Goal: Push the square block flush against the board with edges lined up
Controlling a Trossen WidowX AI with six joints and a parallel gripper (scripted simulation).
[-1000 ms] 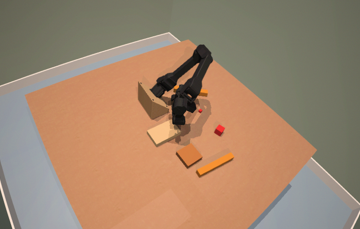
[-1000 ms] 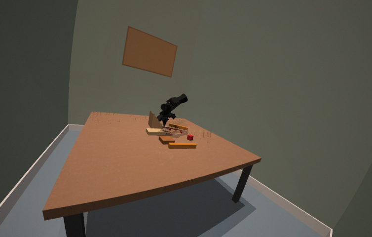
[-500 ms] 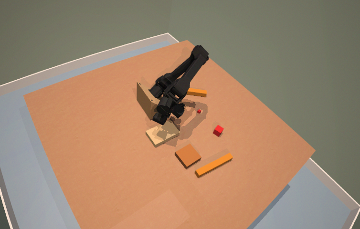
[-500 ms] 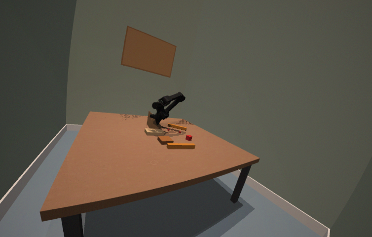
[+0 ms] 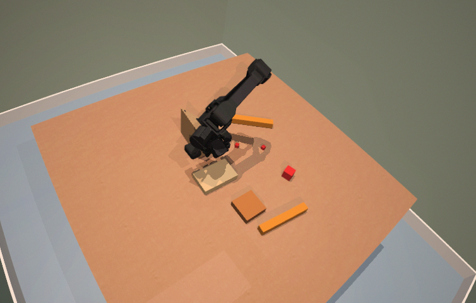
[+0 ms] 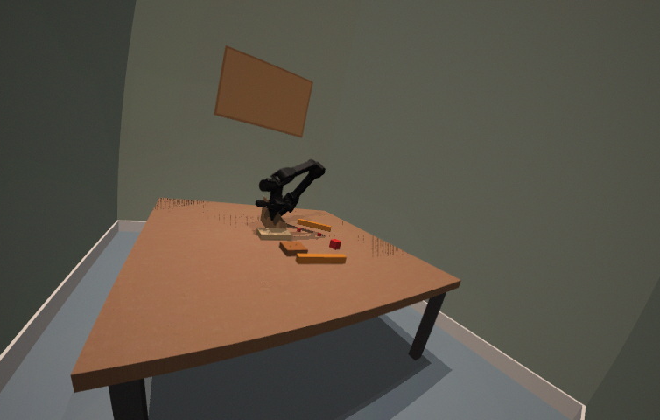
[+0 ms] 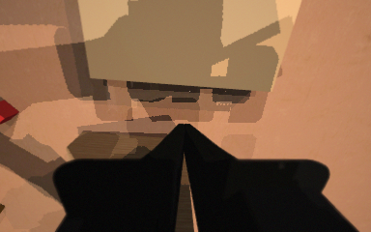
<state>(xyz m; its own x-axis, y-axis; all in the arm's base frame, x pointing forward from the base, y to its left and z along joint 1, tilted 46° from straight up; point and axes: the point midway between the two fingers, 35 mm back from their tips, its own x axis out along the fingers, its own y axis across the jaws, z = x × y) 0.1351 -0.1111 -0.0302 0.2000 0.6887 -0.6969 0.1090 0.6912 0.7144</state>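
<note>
The pale tan flat slab lies 7 cm ahead of my gripper tip, 1 cm to the right of it and 5 cm below it. Also, from my gripper tip: orange-brown square block (26 cm ahead, 1 cm to the right, 5 cm below).
</note>
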